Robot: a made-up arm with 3 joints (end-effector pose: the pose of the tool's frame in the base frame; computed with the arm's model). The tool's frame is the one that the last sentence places.
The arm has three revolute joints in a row. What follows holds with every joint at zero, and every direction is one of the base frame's. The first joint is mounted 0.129 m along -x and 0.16 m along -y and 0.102 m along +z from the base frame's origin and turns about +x. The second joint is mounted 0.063 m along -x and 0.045 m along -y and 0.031 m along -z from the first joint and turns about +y. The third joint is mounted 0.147 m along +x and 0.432 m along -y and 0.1 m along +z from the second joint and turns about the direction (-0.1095, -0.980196, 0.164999). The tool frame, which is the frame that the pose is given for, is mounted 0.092 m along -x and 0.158 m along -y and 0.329 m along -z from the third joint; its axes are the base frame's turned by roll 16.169, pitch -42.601 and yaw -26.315 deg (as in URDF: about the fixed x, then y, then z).
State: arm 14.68 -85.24 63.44
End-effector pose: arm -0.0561 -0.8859 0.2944 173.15 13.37 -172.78
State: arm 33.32 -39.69 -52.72
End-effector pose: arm -0.3171 -0.5419 -0.3634 45.10 -7.38 -41.83
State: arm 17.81 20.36 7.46
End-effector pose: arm -0.1793 -0.6827 -0.3673 27.18 -23.31 -28.99
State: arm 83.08 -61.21 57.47
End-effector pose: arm 0.1077 -0.4817 -0.5190 101.48 8.35 -160.51
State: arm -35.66 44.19 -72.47
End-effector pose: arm -0.2929 -0.5014 0.5723 -70.93 21.10 -74.01
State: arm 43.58 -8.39 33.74
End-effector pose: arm 0.0980 -0.4957 -0.4956 87.73 -33.08 -85.73
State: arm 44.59 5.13 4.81
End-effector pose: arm -0.1287 -0.4245 -0.5400 56.60 -15.20 -46.09
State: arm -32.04 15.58 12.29
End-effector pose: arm -0.1293 -0.8626 0.1948 -30.23 -44.07 7.64
